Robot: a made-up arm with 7 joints.
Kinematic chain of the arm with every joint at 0, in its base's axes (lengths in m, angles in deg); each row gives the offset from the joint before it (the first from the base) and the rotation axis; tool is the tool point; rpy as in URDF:
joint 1: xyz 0 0 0.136 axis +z
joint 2: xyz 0 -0.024 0.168 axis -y
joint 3: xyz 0 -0.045 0.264 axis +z
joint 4: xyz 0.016 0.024 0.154 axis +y
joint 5: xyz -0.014 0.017 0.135 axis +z
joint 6: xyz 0 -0.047 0.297 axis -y
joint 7: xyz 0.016 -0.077 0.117 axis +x
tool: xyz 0 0 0 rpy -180 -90 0
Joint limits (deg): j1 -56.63..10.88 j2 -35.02..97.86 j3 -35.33..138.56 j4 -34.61..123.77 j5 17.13..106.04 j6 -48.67..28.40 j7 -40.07..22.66
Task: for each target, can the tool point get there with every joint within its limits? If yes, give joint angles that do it. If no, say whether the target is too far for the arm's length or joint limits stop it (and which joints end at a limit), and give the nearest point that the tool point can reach.
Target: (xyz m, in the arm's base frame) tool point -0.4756 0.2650 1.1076
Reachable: yes | joints -39.79 45.48 -9.27 8.44 61.89 -2.14 -28.41
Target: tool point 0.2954 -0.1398 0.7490
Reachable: yes | joints -43.19 32.38 21.67 102.30 42.07 -9.35 -3.44
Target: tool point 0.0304 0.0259 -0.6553
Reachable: no: joint limits stop it (at a limit: joint 1, joint 2, joint 3, joint 5) | nearest point 0.0216 0.2209 -0.2056 | short by 0.490 m
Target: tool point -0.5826 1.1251 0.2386
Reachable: no: too far | nearest point -0.4744 0.8466 0.2538 | short by 0.299 m
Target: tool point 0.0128 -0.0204 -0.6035
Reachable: no: joint limits stop it (at a limit: joint 1, joint 2, joint 3, joint 5) | nearest point 0.0247 0.1875 -0.1899 | short by 0.463 m
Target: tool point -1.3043 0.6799 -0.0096
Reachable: no: too far | nearest point -0.8581 0.4473 0.1081 | short by 0.517 m
